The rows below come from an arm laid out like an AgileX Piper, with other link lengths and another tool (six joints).
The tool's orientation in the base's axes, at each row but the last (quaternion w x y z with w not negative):
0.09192 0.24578 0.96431 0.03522
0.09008 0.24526 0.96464 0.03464
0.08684 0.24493 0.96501 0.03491
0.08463 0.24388 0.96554 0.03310
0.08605 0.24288 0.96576 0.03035
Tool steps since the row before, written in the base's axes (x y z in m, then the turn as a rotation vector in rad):
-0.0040 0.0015 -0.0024 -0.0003 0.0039 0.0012
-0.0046 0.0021 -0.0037 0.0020 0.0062 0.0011
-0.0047 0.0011 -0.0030 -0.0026 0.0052 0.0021
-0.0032 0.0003 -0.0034 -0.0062 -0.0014 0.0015
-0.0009 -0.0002 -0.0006 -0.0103 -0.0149 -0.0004
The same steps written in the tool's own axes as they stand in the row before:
0.0046 -0.0008 0.0016 0.0019 0.0034 -0.0011
0.0056 -0.0007 0.0028 0.0011 0.0065 -0.0006
0.0050 -0.0016 0.0021 0.0044 0.0036 -0.0024
0.0034 -0.0016 0.0028 0.0045 -0.0040 -0.0026
0.0008 -0.0007 0.0004 0.0019 -0.0179 -0.0017

